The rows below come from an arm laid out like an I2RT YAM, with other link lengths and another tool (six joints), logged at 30 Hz.
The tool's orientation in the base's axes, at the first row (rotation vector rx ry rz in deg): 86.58 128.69 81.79
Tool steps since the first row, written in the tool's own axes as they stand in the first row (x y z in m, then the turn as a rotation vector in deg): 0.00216 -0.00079 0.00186 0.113 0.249 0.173; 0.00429 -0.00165 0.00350 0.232 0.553 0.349; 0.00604 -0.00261 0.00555 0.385 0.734 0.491; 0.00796 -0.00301 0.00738 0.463 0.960 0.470; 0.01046 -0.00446 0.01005 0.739 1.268 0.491; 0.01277 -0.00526 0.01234 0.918 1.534 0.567; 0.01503 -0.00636 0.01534 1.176 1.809 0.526; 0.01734 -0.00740 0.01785 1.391 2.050 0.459; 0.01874 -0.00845 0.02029 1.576 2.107 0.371; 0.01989 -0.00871 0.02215 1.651 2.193 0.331
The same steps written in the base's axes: -0.00068 0.00278 -0.00075 0.203 0.217 0.128; -0.00150 0.00539 -0.00144 0.442 0.445 0.297; -0.00199 0.00796 -0.00259 0.562 0.667 0.409; -0.00229 0.01057 -0.00314 0.666 0.731 0.616; -0.00317 0.01408 -0.00469 0.748 0.979 0.937; -0.00371 0.01725 -0.00563 0.878 1.185 1.159; -0.00406 0.02081 -0.00721 0.914 1.376 1.484; -0.00465 0.02411 -0.00845 0.935 1.516 1.782; -0.00481 0.02666 -0.01002 0.834 1.605 1.947; -0.00461 0.02871 -0.01079 0.834 1.643 2.062
